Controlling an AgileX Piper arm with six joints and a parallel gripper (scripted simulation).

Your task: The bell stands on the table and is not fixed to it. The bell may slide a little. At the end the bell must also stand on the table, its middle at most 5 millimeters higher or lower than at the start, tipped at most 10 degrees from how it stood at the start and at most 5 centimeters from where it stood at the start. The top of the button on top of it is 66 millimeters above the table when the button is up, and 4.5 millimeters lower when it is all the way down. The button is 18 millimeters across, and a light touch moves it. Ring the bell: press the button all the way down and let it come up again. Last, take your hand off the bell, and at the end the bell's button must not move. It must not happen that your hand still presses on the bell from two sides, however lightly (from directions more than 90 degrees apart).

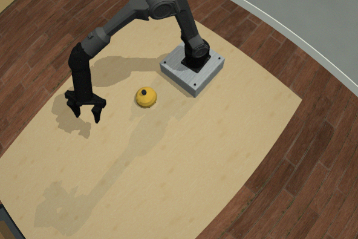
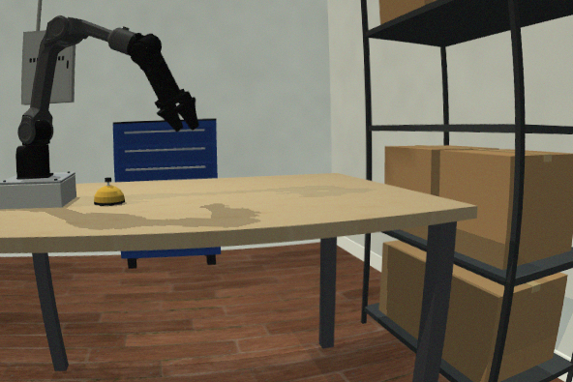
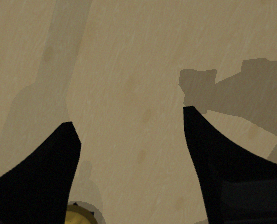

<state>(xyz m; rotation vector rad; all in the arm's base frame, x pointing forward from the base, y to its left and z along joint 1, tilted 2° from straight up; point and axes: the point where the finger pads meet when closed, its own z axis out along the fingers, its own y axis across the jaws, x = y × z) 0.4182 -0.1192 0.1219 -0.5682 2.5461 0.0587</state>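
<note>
Right now the button is 210 mm behind my hand, 130 mm below it and 50 mm to the left of it. The rest, counted from my hand: yellow dome bell: 210 mm behind, 150 mm below, 50 mm to the left.
</note>
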